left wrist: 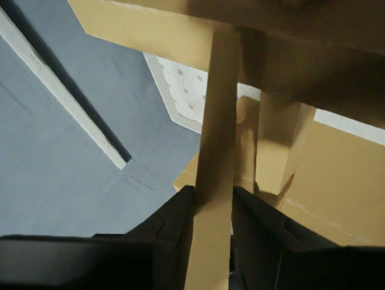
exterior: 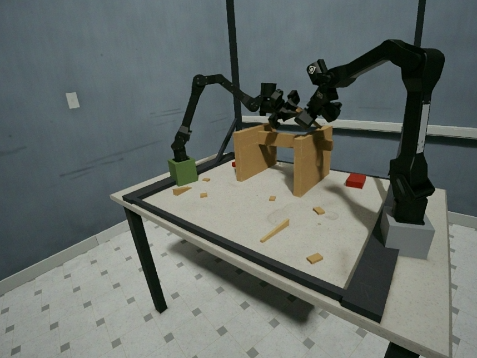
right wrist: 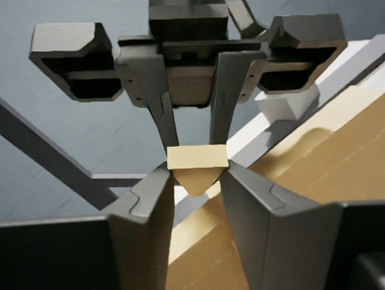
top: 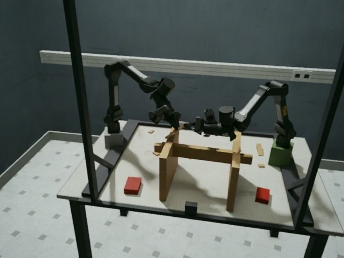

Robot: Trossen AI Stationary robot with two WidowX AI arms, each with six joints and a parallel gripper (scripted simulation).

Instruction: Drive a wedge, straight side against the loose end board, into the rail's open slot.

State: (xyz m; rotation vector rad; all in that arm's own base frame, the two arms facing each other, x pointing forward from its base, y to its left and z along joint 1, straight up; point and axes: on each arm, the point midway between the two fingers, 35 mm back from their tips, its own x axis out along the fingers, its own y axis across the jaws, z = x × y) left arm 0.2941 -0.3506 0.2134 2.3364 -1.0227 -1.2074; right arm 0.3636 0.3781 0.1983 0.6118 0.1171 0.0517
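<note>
Right now my right hand is 13 cm above the wooden rail, 5 cm to the left of it and 1 cm past it.
</note>
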